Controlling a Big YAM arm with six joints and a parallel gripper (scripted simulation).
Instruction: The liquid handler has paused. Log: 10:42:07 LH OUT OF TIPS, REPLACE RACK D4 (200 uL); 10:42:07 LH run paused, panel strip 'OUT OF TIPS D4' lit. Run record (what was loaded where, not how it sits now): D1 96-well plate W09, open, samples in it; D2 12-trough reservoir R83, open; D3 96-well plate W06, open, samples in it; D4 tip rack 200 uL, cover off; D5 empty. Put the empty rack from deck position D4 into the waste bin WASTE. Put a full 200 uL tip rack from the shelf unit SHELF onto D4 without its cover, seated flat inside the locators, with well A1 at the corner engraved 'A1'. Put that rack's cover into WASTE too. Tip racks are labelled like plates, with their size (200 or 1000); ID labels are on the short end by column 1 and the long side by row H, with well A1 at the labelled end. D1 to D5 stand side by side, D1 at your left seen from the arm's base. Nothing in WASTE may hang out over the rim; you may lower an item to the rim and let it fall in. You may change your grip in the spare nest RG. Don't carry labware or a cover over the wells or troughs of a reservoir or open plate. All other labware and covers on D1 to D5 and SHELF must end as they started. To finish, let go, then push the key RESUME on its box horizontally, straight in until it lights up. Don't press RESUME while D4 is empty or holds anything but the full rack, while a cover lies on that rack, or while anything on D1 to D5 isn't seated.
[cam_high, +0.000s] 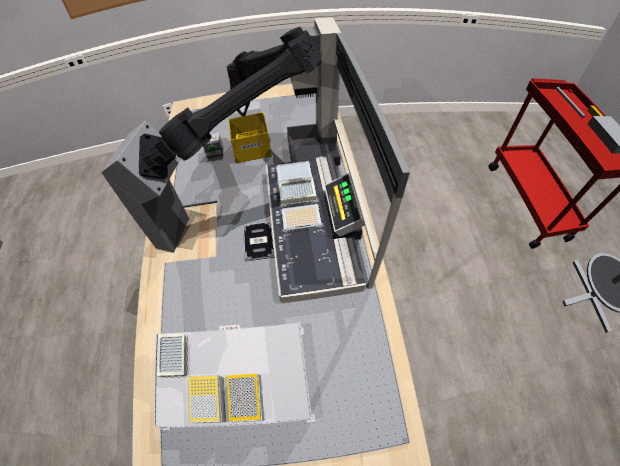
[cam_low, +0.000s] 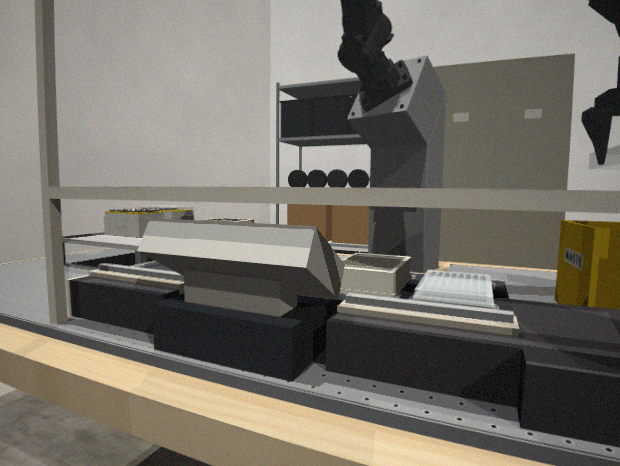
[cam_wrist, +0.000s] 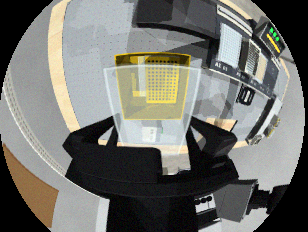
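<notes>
The yellow waste bin is 19 cm below my hand. Round my hand: clear cover 1 cm above; then clear plate 28 cm to the right, 17 cm below, 4 cm ahead; then resume box 16 cm below, 15 cm behind, 5 cm to the left.
</notes>
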